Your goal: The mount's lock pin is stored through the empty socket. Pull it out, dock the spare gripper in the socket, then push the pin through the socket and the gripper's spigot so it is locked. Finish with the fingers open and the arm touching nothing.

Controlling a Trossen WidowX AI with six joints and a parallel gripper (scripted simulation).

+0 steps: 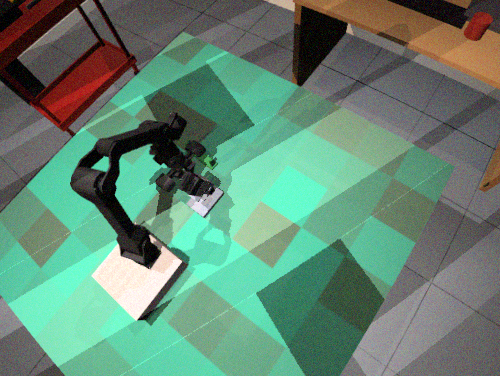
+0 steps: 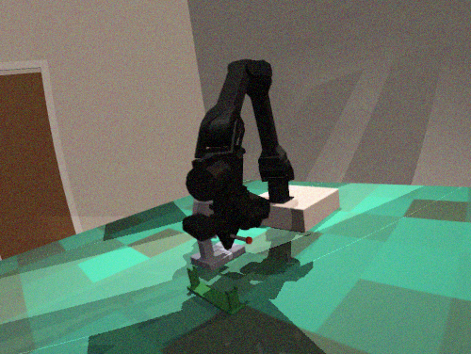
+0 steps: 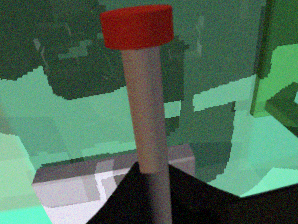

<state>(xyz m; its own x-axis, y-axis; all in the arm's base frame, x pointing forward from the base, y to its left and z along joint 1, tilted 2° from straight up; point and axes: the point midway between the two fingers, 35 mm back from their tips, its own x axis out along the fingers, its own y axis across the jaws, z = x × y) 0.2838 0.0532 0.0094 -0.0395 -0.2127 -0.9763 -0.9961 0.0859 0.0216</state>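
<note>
My gripper tip is now 20 mm past the grey mount and 60 mm to the left of it. Round my gripper tip: spare gripper 20 mm behind, 70 mm to the right, 80 mm above; then green pin rest 100 mm ahead, 50 mm to the left, 20 mm below.
</note>
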